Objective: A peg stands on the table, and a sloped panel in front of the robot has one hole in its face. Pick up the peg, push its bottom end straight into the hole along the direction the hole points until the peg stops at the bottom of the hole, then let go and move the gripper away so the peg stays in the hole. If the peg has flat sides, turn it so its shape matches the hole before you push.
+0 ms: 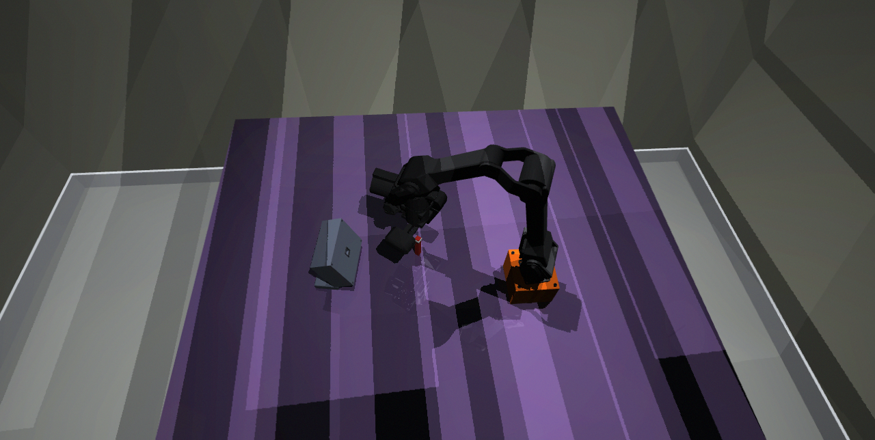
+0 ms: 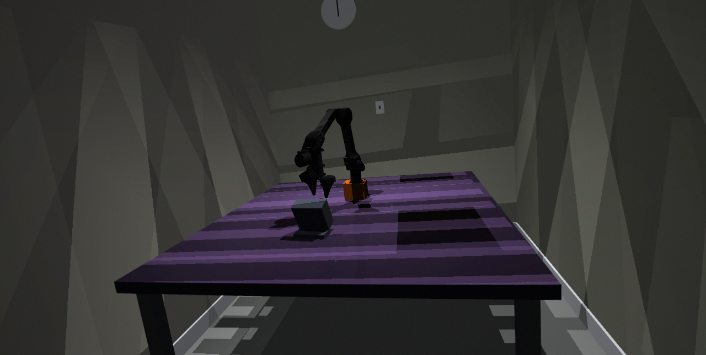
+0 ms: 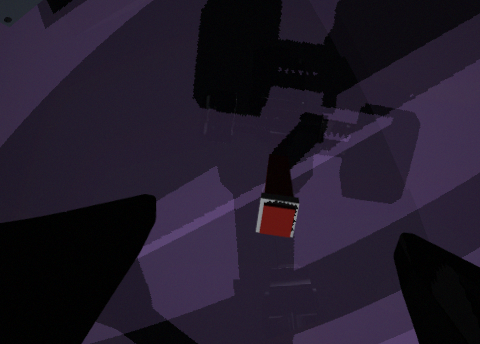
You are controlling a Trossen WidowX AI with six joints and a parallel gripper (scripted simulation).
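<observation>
Now: the red square peg 3 cm below my gripper tip. The rest, counted from my gripper tip: foot: 23 cm ahead, 8 cm below; then grey sloped panel: 20 cm ahead, 1 cm to the left, 1 cm below.
</observation>
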